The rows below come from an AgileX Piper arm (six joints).
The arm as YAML. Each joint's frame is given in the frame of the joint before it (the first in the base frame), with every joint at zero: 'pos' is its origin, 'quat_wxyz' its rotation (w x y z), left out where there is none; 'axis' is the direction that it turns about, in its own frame. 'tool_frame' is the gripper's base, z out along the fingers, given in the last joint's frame.
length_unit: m
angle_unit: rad
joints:
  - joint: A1
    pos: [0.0, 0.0, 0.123]
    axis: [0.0, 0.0, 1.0]
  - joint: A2
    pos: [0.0, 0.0, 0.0]
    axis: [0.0, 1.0, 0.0]
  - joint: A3
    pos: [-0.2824, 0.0, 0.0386]
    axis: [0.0, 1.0, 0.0]
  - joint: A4
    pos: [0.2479, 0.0, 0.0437]
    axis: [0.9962, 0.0, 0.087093]
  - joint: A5
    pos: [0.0, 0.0, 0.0]
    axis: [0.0, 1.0, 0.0]
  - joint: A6
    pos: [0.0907, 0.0, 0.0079]
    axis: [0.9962, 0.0, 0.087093]
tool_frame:
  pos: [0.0, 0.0, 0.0]
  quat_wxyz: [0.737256, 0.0, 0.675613, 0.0]
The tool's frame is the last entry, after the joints.
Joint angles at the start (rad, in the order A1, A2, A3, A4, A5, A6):
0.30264 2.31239 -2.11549 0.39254 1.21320 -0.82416
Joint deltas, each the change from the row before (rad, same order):
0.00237 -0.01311 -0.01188 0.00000 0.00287 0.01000
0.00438 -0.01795 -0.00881 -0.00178 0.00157 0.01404
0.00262 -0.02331 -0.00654 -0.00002 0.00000 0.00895
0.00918 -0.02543 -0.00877 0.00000 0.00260 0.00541
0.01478 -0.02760 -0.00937 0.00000 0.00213 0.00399
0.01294 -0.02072 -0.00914 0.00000 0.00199 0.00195
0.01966 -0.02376 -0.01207 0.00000 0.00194 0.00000
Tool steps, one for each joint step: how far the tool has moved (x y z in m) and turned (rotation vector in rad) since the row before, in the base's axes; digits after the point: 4 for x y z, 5 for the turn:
-0.0010 0.0010 0.0097 0.00822 -0.01708 -0.00549
-0.0021 0.0015 0.0112 0.00828 -0.01865 -0.00738
-0.0028 0.0005 0.0133 0.01076 -0.02454 -0.00527
-0.0047 0.0032 0.0148 0.01103 -0.02781 0.00545
-0.0065 0.0054 0.0160 0.01219 -0.03131 0.01216
-0.0055 0.0047 0.0125 0.00985 -0.02549 0.01204
-0.0077 0.0072 0.0147 0.01189 -0.03189 0.02039

